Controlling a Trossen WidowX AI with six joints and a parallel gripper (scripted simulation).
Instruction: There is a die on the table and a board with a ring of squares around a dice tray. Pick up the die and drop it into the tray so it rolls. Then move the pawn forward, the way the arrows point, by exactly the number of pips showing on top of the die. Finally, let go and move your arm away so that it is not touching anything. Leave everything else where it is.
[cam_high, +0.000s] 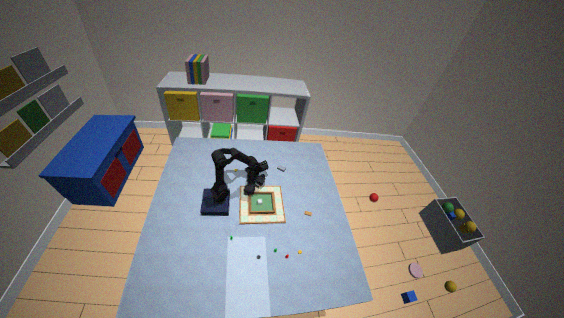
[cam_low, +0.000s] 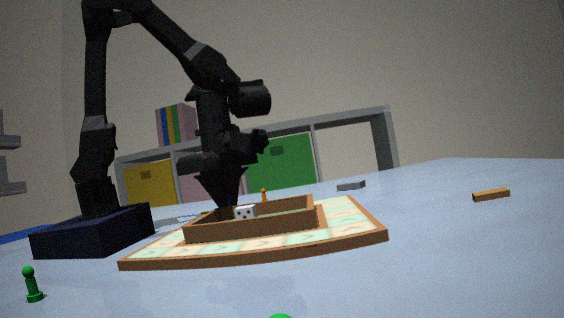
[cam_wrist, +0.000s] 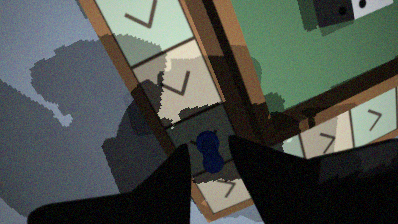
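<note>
Right now the white die is 40 mm ahead of my gripper tip and 110 mm to the right of it. The rest, counted from my gripper tip: green tray floor 60 mm ahead, 120 mm to the right, 20 mm below; then orange pawn 50 mm ahead, 230 mm to the left, 10 mm below; then blue pawn 10 mm above.
</note>
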